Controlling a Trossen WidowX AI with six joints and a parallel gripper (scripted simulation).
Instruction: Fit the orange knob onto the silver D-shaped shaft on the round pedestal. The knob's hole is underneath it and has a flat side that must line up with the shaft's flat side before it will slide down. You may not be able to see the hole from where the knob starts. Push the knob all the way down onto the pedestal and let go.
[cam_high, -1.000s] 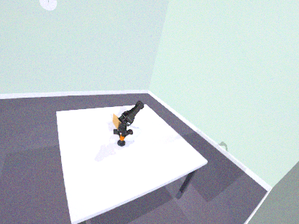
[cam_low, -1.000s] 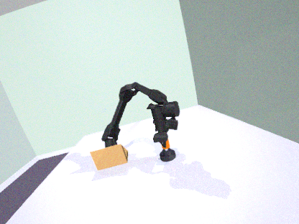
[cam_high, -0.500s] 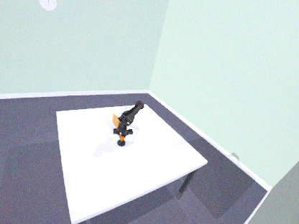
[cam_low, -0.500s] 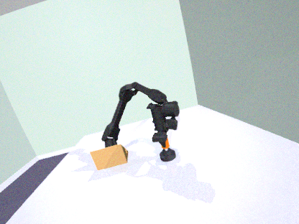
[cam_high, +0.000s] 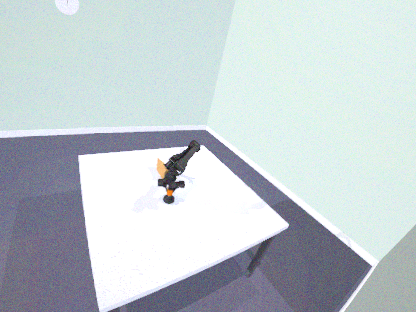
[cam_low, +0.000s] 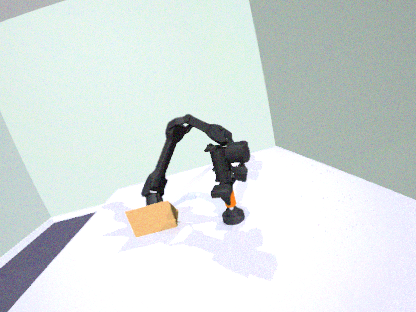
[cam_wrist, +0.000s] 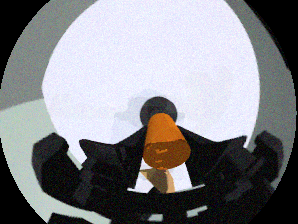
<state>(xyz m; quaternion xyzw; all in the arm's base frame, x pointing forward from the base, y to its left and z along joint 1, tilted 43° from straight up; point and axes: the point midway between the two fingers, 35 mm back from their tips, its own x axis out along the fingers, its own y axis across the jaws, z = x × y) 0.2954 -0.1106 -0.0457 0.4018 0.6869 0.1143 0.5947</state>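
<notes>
Now: the orange knob 30 mm above my gripper tip. Also, from my gripper tip: round dark pedestal: 40 mm below.
</notes>
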